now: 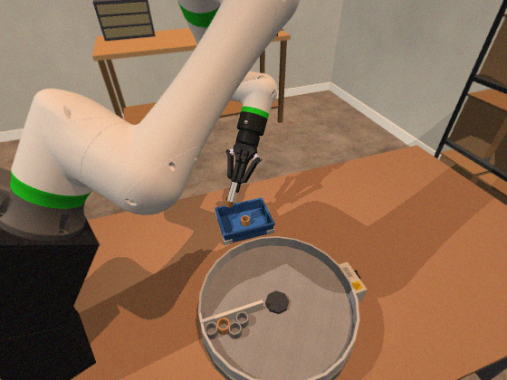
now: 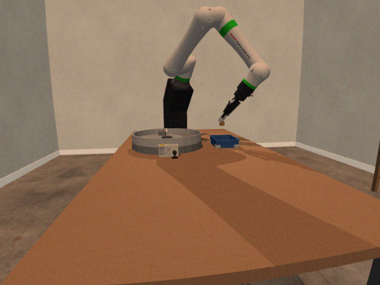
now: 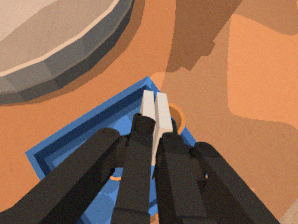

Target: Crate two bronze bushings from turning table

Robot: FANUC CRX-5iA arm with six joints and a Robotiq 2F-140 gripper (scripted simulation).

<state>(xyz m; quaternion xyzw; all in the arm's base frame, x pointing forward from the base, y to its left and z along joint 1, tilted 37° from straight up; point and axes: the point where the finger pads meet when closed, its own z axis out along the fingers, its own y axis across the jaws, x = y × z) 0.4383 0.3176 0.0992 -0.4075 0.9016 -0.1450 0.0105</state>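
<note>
The blue crate is 30 mm ahead of my hand, 10 mm to the left of it and 150 mm below it. From my hand the other things lie so: turning table 100 mm ahead, 340 mm to the right, 120 mm below.
</note>
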